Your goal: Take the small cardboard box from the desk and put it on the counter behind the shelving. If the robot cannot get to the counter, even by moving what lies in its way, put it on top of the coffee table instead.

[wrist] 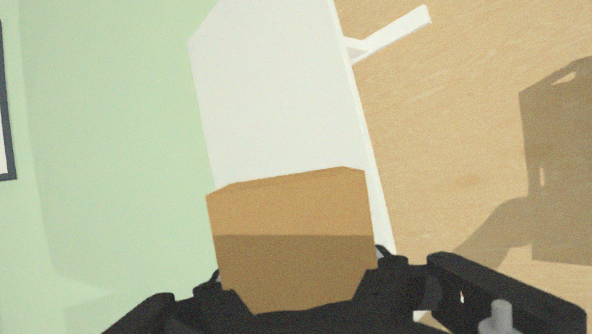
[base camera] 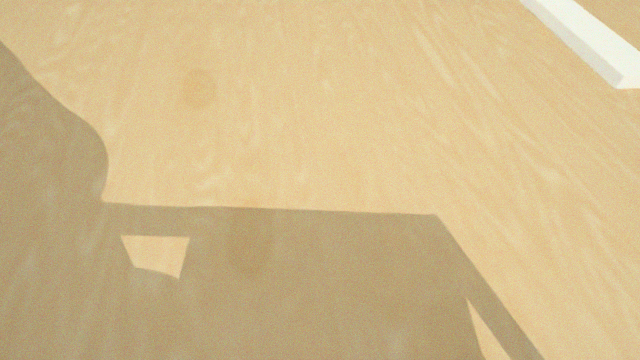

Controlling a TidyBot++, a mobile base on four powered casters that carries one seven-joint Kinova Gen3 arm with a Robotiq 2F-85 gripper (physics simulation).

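Places are measured from the arm's base along level axes (x back, y right, z up), in millimetres.
Pixels of known places: gripper, fingertip midpoint: [wrist: 300,264].
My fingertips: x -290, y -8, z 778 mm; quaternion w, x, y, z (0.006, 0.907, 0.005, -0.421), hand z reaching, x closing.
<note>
Behind a point stands the place of what it marks.
The small cardboard box [wrist: 295,210] @[y 32, x -251, z 809 mm] is in the lower middle of the wrist view, its upper part lit and its lower part in shade. My gripper [wrist: 300,264] @[y -8, x -290, z 778 mm] is shut on it, with a black finger at each side. Beyond and below the box, a long white top [wrist: 275,100] @[y 211, x -851, z 324 mm] runs along the green wall. I cannot tell whether it is the desk or the counter. The box overlaps its near part in the view, and whether they touch does not show. The shelving and the coffee table cannot be made out.
A white bar [wrist: 400,30] sticks out low from the white top's right side over the wood floor [wrist: 450,125] @[y 78, x -641, z -396 mm]. A green wall [wrist: 120,125] @[y 247, x -1407, z 633 mm] with a dark picture frame [wrist: 10,150] @[y 187, x -1375, z 979 mm] is at the left. In the base view, a white bar [base camera: 585,40] lies at the upper right and shadows cover the lower floor.
</note>
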